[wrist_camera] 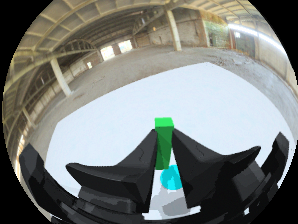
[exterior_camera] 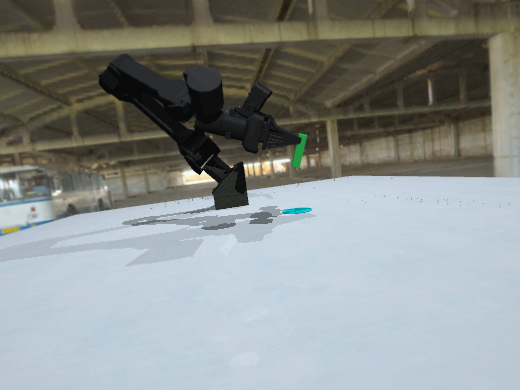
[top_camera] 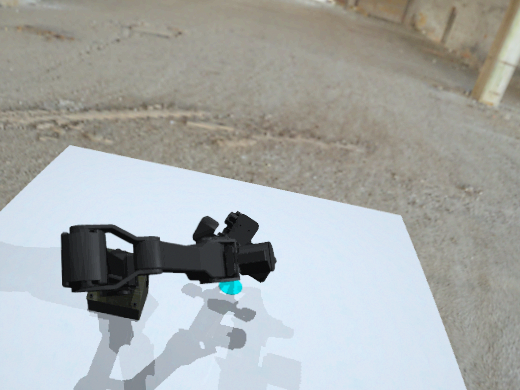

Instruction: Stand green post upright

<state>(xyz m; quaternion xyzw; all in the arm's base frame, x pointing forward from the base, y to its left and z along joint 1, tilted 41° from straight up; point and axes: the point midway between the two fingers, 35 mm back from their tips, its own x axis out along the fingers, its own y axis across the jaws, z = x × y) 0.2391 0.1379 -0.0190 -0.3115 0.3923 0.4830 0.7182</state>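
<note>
The cyan circle is 140 mm below my gripper tip and 20 mm to the right of it. Also, from my gripper tip: green post: 20 mm below, 10 mm behind.
</note>
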